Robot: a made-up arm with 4 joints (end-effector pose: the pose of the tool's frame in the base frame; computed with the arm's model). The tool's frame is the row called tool.
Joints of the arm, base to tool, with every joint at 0 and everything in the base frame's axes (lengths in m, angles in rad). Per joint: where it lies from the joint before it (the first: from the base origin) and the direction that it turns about. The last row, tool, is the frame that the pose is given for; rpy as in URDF.
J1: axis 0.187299 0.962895 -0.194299 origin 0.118 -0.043 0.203
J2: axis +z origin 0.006 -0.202 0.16
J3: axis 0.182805 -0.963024 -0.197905 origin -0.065 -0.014 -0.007
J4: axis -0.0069 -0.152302 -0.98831 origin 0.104 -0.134 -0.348
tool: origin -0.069 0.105 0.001 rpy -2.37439 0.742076 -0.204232
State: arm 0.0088 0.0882 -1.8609 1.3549
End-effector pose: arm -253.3 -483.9 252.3 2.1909 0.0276 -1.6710
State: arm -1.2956 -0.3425 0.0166 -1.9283
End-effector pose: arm 266.0 -483.1 194.4 2.5415 0.4393 0.6609
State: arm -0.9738 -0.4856 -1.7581 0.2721
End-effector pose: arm -217.4 -299.4 0.4 2.7417 1.0665 -1.4185
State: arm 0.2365 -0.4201 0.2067 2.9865
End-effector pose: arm 132.2 -524.9 40.9 -1.9388 0.6949 2.8821
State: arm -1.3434 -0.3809 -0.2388 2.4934
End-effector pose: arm 343.6 -435.3 297.6 -0.3748 0.9503 -1.1892
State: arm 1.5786 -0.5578 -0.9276 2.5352
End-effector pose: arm -205.9 -270.3 432.6 1.6593 -1.3695 -1.3307
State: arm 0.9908 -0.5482 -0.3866 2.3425
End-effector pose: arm -183.5 -348.6 91.6 -2.5986 -0.5888 -3.0685
